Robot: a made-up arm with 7 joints.
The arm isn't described. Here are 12 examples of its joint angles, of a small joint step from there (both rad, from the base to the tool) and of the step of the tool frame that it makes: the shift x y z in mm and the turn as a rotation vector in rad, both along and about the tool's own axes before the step.
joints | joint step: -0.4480 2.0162 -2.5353 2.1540 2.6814 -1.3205 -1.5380 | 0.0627 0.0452 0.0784 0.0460 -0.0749 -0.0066 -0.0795
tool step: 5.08 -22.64 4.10 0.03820 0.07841 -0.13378
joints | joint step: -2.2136 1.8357 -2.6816 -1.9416 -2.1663 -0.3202 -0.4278 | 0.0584 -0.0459 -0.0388 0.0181 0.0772 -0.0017 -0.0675
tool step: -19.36 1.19 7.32 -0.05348 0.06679 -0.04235
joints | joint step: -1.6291 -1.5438 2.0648 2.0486 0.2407 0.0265 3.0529 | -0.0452 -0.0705 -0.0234 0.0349 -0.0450 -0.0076 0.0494
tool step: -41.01 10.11 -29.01 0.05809 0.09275 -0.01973
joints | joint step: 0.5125 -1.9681 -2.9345 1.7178 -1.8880 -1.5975 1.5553 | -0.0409 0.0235 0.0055 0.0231 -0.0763 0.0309 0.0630
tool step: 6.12 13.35 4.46 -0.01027 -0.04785 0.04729
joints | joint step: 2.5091 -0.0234 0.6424 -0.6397 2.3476 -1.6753 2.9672 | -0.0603 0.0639 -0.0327 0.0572 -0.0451 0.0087 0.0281
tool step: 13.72 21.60 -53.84 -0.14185 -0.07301 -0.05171
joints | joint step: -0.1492 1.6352 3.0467 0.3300 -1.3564 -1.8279 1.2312 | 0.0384 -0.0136 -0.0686 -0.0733 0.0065 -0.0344 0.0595
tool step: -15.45 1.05 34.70 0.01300 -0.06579 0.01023
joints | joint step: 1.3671 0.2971 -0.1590 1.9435 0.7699 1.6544 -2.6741 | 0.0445 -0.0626 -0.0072 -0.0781 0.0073 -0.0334 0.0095
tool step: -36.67 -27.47 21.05 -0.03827 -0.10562 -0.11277
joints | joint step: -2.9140 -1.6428 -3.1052 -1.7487 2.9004 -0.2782 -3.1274 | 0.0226 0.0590 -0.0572 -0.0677 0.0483 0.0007 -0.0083
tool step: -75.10 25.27 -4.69 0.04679 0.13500 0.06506
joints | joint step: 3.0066 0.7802 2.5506 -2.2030 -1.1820 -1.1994 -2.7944 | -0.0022 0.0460 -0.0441 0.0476 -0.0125 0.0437 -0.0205
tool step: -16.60 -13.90 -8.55 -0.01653 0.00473 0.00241
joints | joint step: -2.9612 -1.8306 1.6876 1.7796 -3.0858 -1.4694 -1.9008 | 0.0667 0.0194 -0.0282 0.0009 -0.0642 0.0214 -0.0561
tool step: -20.05 -25.41 24.90 0.06581 0.07444 -0.02152
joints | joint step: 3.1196 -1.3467 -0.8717 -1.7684 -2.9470 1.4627 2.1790 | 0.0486 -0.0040 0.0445 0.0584 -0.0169 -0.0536 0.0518
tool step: 31.78 -18.48 29.75 0.13825 -0.03869 -0.02055
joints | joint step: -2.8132 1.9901 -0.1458 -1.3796 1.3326 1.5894 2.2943 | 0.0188 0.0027 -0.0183 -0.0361 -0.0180 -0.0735 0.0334
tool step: 18.13 -8.22 -15.34 0.04341 -0.03343 -0.00868
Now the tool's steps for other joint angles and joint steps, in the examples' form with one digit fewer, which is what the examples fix.
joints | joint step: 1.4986 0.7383 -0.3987 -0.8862 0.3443 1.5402 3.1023 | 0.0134 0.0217 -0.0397 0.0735 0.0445 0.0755 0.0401
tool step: -30.4 -12.1 -44.1 -0.0409 0.1705 0.0403
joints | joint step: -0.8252 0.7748 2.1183 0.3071 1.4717 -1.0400 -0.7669 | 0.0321 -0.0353 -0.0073 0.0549 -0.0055 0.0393 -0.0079
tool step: 56.9 -26.2 19.8 0.0142 -0.0859 -0.0821
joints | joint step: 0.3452 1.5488 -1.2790 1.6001 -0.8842 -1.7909 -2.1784 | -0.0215 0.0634 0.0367 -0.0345 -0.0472 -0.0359 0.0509
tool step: -41.0 -10.2 -23.2 -0.1019 0.0435 0.1006
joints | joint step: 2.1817 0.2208 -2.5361 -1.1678 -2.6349 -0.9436 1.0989 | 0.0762 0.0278 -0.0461 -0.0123 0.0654 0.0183 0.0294
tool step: 7.2 -36.1 14.6 -0.0906 0.0250 0.0740
